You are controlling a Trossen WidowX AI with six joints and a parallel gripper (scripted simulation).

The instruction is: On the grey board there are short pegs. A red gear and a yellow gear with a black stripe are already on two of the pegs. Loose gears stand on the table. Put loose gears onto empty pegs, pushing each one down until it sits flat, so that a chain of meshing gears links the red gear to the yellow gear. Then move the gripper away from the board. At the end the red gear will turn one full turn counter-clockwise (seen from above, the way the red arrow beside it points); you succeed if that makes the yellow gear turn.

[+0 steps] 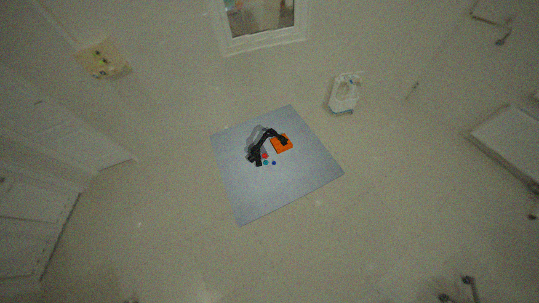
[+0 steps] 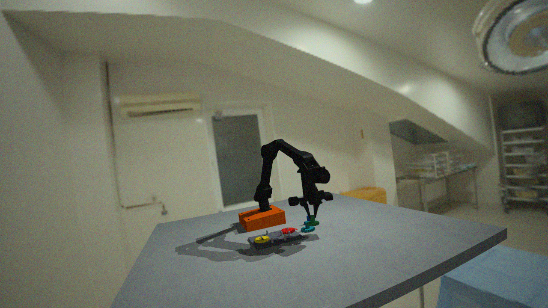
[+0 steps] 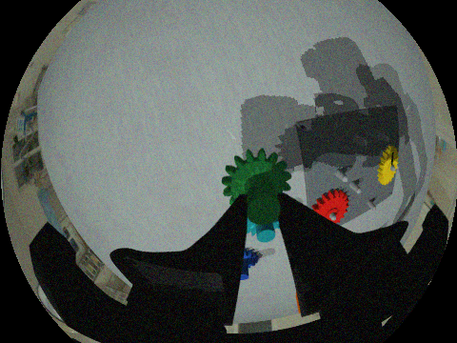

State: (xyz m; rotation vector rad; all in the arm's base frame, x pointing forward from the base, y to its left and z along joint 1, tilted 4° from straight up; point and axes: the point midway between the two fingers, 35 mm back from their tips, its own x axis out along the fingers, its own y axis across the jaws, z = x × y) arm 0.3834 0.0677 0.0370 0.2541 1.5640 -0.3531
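Right now the red gear is 100 mm behind my gripper tip, 80 mm to the right of it and 60 mm below it. The rest, counted from my gripper tip: teal gear (70 mm behind, 60 mm below, 10 mm to the left); red arrow (120 mm behind, 70 mm below, 40 mm to the right); green gear (10 mm below).
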